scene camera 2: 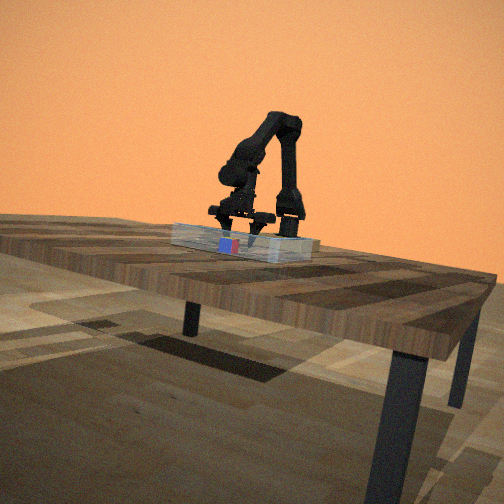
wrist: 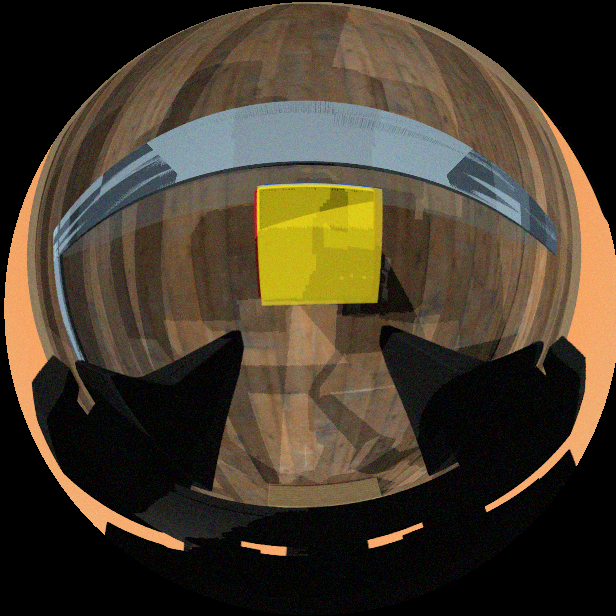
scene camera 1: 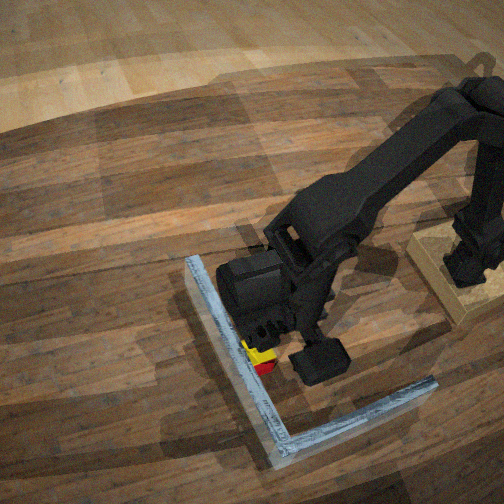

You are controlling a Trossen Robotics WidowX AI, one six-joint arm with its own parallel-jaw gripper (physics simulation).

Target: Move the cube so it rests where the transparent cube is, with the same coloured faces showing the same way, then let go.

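The cube (scene camera 1: 261,358) has a yellow top and a red side. It rests on the table just inside the long arm of the grey L-shaped rail (scene camera 1: 232,345). In the wrist view the cube (wrist: 320,245) shows its yellow face, right below the rail (wrist: 300,140). From the side it shows blue and red faces (scene camera 2: 230,245). My gripper (wrist: 310,400) is open above the cube, fingers apart and touching nothing. It also shows in scene camera 1 (scene camera 1: 290,345). I cannot make out a separate transparent cube.
The rail's short arm (scene camera 1: 365,415) runs along the front right. The arm's base stands on a cork pad (scene camera 1: 465,265) at the right. The table edge is near in scene camera 2 (scene camera 2: 400,335).
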